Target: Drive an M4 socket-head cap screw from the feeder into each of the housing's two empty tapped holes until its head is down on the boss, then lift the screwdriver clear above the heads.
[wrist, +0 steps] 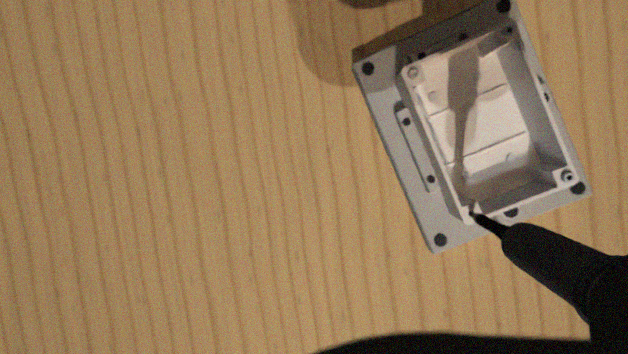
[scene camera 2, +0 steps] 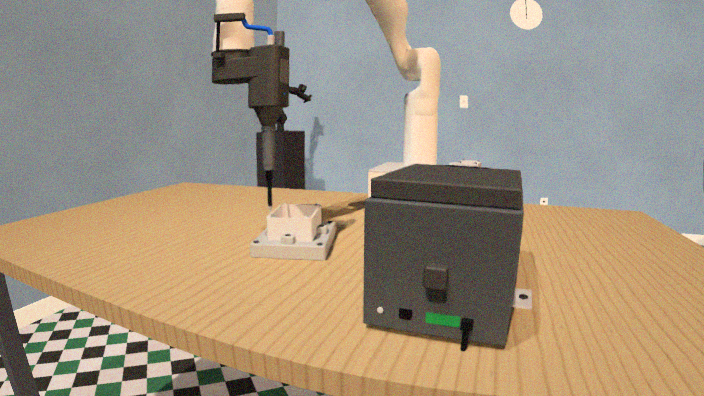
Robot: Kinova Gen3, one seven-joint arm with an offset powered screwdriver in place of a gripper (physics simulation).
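Observation:
The screwdriver [scene camera 2: 269, 205] [wrist: 473, 214] points straight down with its tip a little above one corner boss of the light housing [scene camera 2: 291, 228] [wrist: 542, 120]. A small pale piece at the bit's end looks like a cap screw, very small in view; the bit hides most of that boss in the wrist view. The housing sits open side up in the grey fixture [scene camera 2: 287, 251] [wrist: 382, 107]. In the wrist view, the right corner boss [wrist: 567, 176] shows a ring with a dark centre; a dark hole shows at the far corner boss [wrist: 509, 30].
The dark feeder box [scene camera 2: 442, 255] stands at the front right of the wooden table [scene camera 2: 165, 240] [wrist: 200, 200]. A small plate [scene camera 2: 523, 298] with a hole sticks out beside it. The arm's base and a dark cabinet [scene camera 2: 295, 160] are behind.

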